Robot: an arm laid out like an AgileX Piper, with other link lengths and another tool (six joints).
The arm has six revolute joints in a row. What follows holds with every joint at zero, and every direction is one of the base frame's. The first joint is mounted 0.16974 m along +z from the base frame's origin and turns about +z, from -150 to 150 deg. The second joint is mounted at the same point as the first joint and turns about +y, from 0 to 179.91 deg. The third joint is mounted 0.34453 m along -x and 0.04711 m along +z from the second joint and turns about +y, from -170 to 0 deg. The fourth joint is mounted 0.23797 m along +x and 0.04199 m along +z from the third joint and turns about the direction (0.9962, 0, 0.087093), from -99.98 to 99.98 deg. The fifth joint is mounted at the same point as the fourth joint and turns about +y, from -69.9 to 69.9 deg. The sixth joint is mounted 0.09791 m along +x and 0.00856 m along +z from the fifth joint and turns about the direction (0.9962, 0, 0.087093), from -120 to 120 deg. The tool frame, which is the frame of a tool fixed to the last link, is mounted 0.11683 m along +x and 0.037 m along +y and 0.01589 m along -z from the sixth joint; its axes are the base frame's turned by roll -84.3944, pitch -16.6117 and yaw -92.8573 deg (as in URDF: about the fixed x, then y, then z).
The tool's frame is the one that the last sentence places.
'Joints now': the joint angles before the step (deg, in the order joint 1, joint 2, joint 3, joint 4, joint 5, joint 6). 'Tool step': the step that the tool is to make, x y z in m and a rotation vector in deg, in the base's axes. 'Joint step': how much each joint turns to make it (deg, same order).
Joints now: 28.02 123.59 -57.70 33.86 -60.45 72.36
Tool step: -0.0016 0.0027 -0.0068 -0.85 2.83 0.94
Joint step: -0.01 -0.80 0.36 0.10 3.31 -1.24
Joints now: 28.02 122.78 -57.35 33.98 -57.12 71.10
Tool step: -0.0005 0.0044 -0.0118 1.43 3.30 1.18
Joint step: 0.00 0.01 0.01 -0.52 3.53 1.56
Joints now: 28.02 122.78 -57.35 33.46 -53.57 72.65
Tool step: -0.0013 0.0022 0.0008 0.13 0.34 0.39
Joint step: 0.18 -0.34 0.06 -0.05 0.62 0.00
